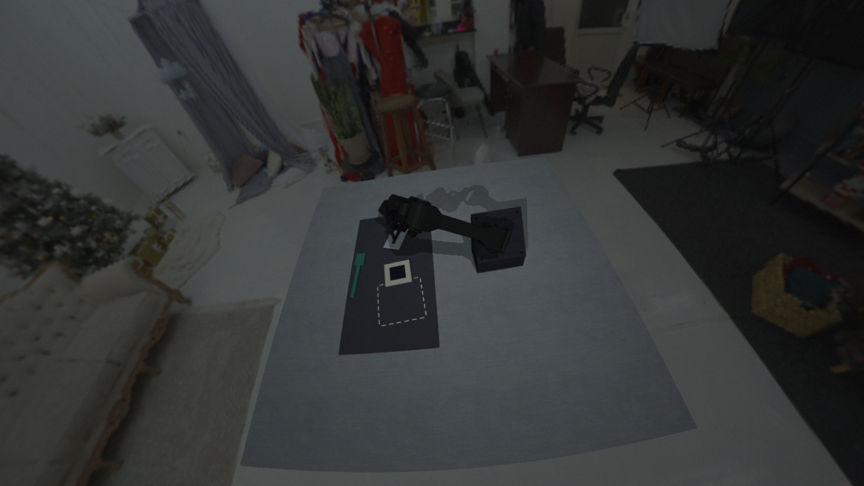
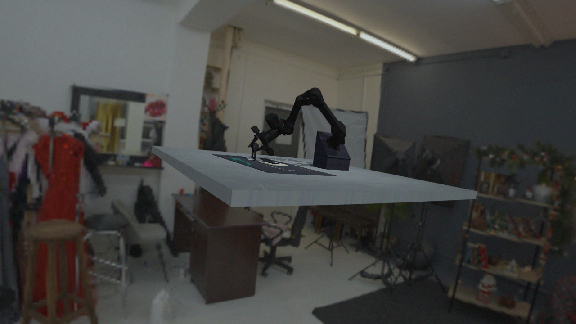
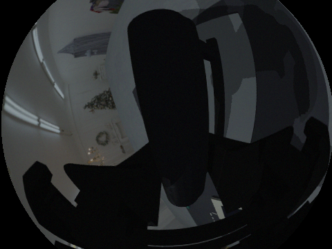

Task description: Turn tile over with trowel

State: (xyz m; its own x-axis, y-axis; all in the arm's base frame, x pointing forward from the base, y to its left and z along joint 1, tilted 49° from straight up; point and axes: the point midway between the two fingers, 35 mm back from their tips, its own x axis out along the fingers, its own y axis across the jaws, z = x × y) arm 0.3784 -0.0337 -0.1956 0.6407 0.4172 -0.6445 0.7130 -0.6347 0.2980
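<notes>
My gripper tip is 20 cm to the right of the dark mat, 7 cm above it and 1 cm past it. The rest, counted from my gripper tip: teal trowel: 18 cm to the left, 13 cm ahead, 5 cm below; tile: 21 cm to the left, 5 cm below, 4 cm behind.
</notes>
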